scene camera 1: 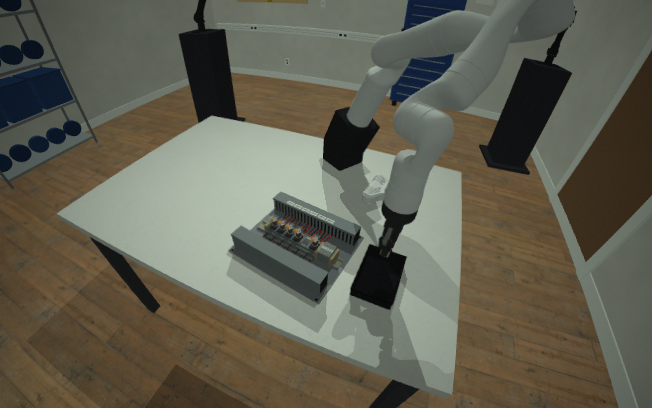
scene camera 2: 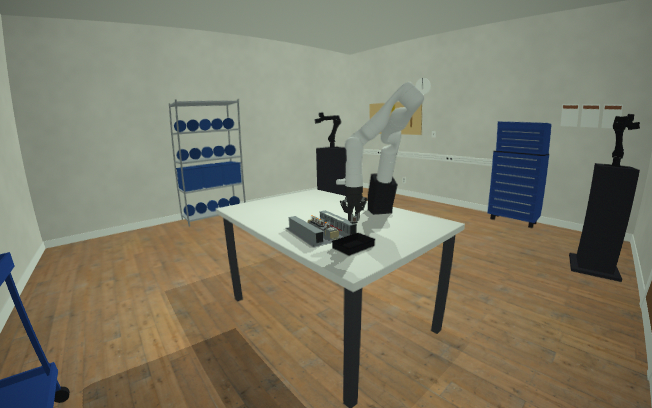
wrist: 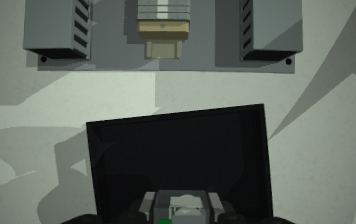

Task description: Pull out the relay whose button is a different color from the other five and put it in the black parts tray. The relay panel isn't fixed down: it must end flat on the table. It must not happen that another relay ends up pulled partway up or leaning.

Observation:
In view: my gripper (scene camera 1: 386, 250), a grey relay panel (scene camera 1: 283, 260) and a black parts tray (scene camera 1: 379, 278).
The grey relay panel also shows in scene camera 2 (scene camera 2: 312, 234) and in the wrist view (wrist: 217, 43). The black parts tray also shows in the wrist view (wrist: 224, 150).

